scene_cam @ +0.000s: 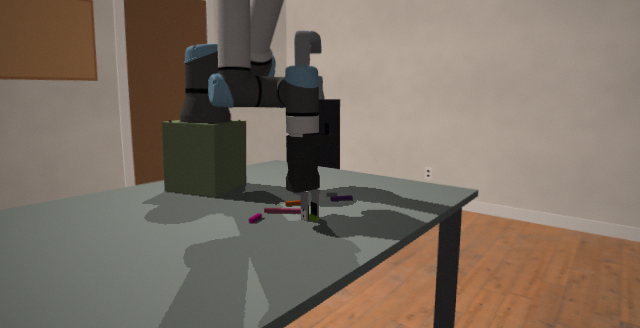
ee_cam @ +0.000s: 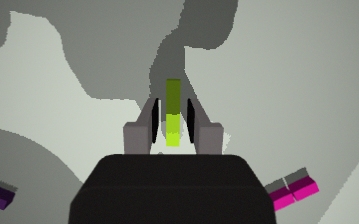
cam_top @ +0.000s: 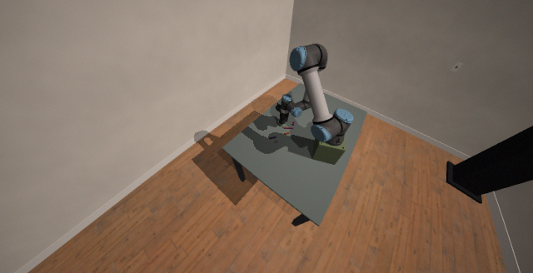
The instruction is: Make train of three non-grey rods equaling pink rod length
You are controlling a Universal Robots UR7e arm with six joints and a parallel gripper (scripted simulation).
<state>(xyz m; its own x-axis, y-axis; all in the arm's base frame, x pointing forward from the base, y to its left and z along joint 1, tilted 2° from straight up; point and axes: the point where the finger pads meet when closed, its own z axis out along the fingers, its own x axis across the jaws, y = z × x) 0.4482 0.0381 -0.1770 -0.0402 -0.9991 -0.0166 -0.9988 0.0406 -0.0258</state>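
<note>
The lime rod lies 1 cm below my hand. From my hand the other things lie so: pink rod 8 cm behind, 2 cm to the right, 1 cm below; purple rod 6 cm behind, 17 cm to the left, 1 cm below; orange rod 11 cm behind, 4 cm to the left, 1 cm below.
</note>
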